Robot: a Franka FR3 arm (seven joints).
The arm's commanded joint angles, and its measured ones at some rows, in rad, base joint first. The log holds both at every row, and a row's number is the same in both.
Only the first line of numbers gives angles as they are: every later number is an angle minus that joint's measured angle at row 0.
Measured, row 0: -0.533 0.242 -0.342 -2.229 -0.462 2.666 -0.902
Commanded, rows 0 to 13: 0.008 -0.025 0.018 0.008 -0.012 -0.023 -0.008; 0.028 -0.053 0.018 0.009 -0.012 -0.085 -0.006; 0.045 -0.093 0.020 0.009 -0.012 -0.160 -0.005; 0.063 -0.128 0.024 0.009 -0.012 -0.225 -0.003; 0.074 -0.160 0.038 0.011 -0.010 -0.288 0.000; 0.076 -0.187 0.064 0.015 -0.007 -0.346 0.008; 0.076 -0.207 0.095 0.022 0.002 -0.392 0.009; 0.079 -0.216 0.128 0.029 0.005 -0.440 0.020; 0.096 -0.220 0.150 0.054 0.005 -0.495 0.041; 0.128 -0.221 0.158 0.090 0.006 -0.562 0.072; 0.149 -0.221 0.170 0.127 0.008 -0.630 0.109; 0.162 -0.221 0.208 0.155 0.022 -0.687 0.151; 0.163 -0.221 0.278 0.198 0.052 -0.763 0.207; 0.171 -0.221 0.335 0.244 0.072 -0.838 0.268
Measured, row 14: 0.155 -0.233 0.238 0.147 0.024 -0.687 0.159
